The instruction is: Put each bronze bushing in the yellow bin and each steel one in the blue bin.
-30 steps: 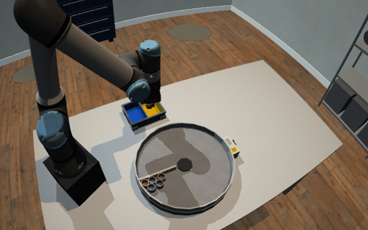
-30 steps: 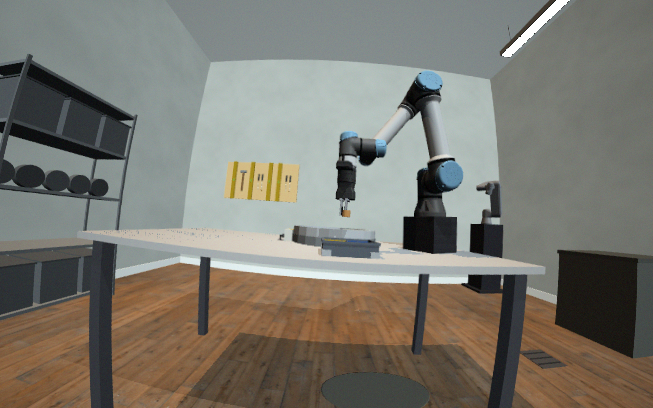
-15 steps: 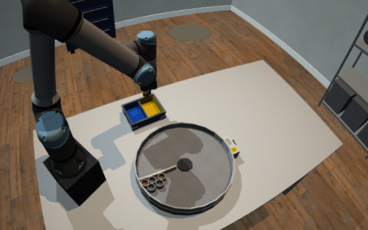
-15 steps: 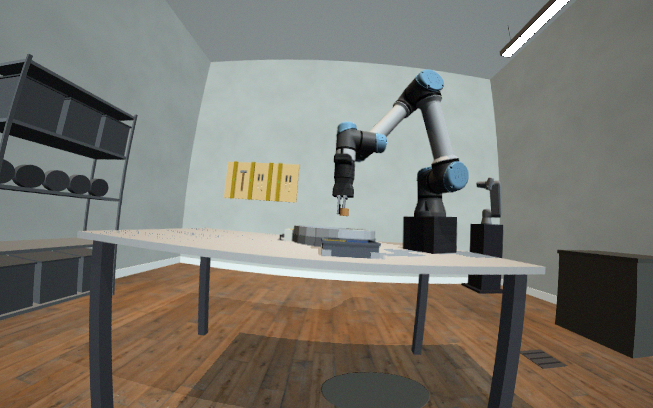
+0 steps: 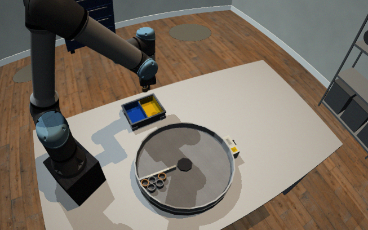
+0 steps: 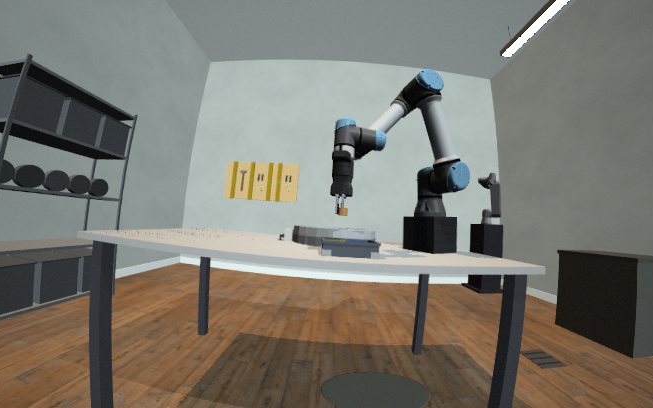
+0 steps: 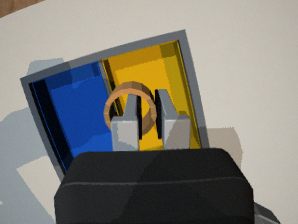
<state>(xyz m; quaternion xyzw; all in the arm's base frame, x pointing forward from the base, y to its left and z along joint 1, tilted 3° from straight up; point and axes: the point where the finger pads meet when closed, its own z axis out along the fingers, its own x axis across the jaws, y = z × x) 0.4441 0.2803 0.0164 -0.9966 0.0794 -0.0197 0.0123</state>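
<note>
Now: hand 4 cm past the bin, 3 cm to the left of it and 13 cm above it. The rest, counted from my hand: round grey turntable: 1 cm ahead, 41 cm to the right, 10 cm below.
</note>
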